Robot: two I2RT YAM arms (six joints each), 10 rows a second.
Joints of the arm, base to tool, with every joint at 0 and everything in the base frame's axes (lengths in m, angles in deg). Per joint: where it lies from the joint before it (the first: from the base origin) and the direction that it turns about. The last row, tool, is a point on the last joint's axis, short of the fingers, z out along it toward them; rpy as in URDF.
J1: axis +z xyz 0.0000 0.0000 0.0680
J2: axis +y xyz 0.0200 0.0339 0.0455
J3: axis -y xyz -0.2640 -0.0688 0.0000
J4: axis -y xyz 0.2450 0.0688 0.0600
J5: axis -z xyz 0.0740 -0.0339 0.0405
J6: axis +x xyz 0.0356 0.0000 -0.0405
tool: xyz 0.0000 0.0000 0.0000 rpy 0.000 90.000 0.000
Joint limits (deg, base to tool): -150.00..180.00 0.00..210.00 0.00..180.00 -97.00..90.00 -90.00..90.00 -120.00..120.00
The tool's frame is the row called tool.
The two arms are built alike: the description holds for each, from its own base.
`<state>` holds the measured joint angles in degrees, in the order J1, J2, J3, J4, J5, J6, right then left.
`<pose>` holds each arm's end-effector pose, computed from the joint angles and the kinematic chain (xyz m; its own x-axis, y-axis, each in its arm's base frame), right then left.
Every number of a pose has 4 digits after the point.
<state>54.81 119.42 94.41 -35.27 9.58 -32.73 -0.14 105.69 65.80 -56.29 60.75 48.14</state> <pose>0.2648 0.3653 0.1995 -0.0110 -0.9408 -0.3389 -0.9085 0.1510 -0.3896 0.3079 -0.0318 0.1657 -0.7325 0.3657 -0.5742 0.6786 0.3244 -0.6590</pose>
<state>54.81 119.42 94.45 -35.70 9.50 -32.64 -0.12 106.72 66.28 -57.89 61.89 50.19</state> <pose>0.2645 0.3648 0.1993 -0.0135 -0.9422 -0.3349 -0.9105 0.1500 -0.3854 0.3081 -0.0320 0.1633 -0.7309 0.3635 -0.5777 0.6789 0.3002 -0.6701</pose>
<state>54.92 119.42 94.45 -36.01 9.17 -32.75 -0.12 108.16 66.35 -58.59 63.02 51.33</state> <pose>0.2633 0.3650 0.1990 -0.0097 -0.9430 -0.3326 -0.9140 0.1433 -0.3796 0.3086 -0.0324 0.1571 -0.7394 0.3558 -0.5716 0.6680 0.2821 -0.6886</pose>
